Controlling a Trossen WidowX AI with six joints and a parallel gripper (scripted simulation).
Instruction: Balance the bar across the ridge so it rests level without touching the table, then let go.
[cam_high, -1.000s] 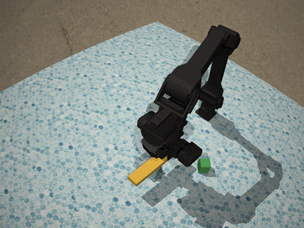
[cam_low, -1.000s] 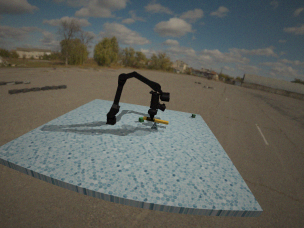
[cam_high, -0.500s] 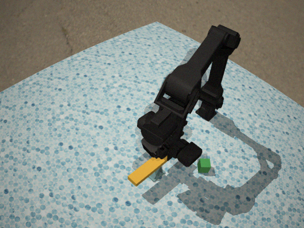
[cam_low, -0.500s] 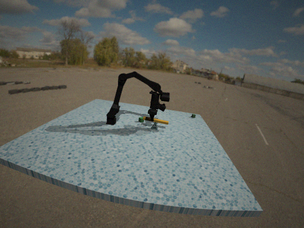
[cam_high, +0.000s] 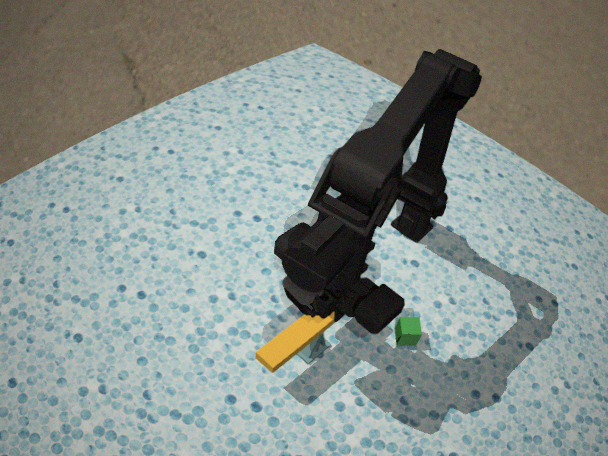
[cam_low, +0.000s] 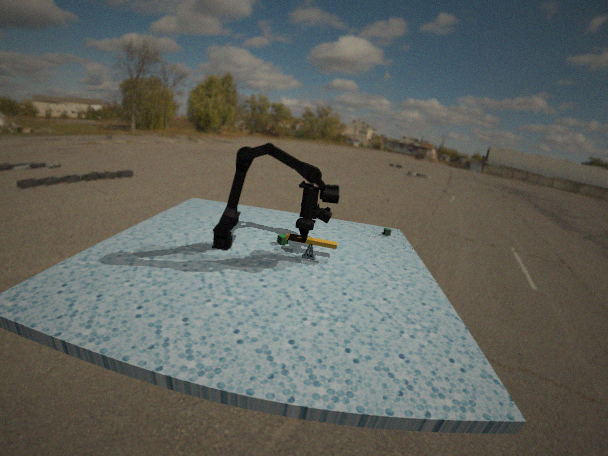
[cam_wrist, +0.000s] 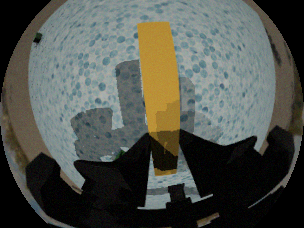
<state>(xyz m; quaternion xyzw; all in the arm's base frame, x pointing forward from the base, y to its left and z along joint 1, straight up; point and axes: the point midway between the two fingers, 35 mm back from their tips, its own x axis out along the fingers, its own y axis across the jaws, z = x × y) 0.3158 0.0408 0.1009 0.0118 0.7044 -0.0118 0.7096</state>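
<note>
Right now the yellow bar is 30 mm ahead of my gripper tip.
</note>
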